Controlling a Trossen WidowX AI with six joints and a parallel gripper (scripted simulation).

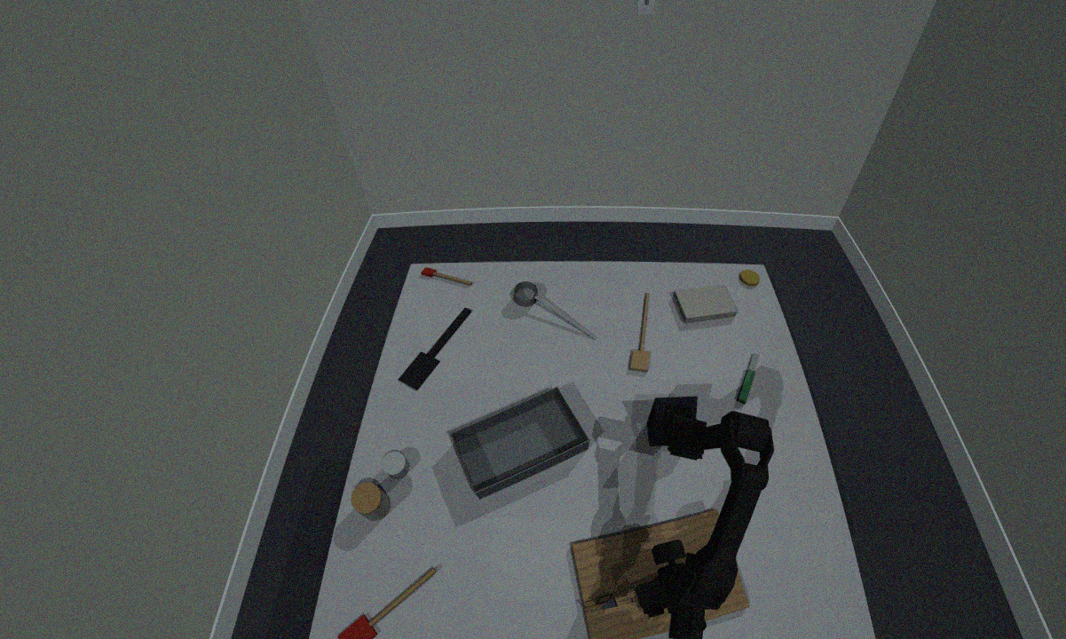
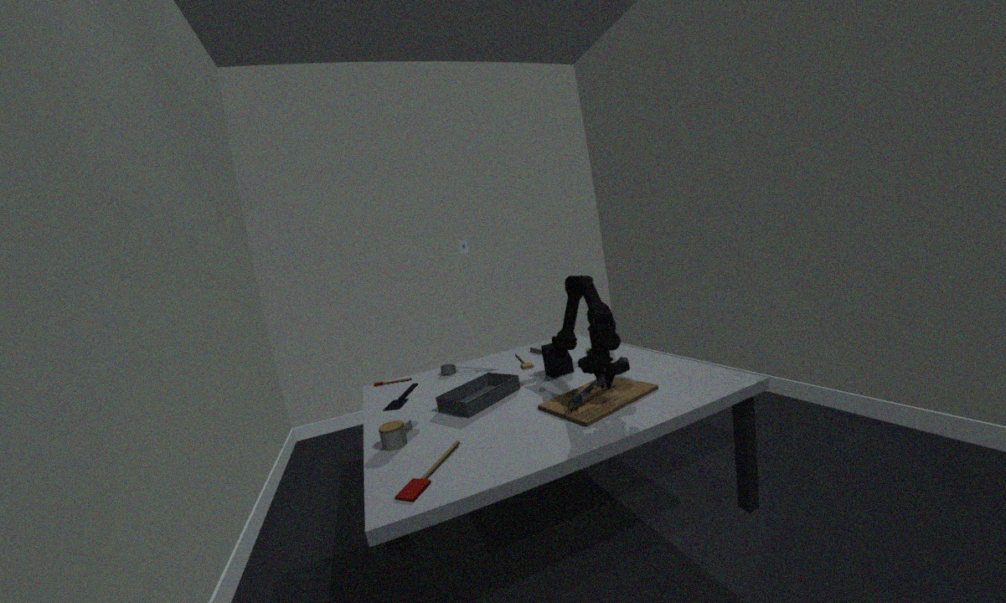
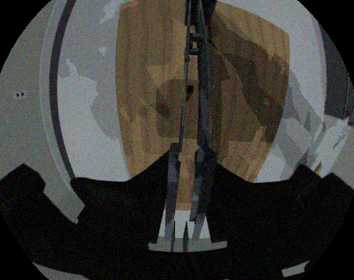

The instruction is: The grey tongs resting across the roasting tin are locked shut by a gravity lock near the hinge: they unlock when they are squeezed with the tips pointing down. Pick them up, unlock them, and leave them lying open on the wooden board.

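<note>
Right now my gripper tip is 4 cm above the wooden board, 3 cm to the left of it and 1 cm short of it. Also, from my gripper tip: red spatula (64 cm ahead, 7 cm to the left, 4 cm below); then wooden-lidded jar (70 cm ahead, 20 cm to the right, 1 cm below); then dark roasting tin (38 cm to the right, 34 cm ahead, 2 cm below).
</note>
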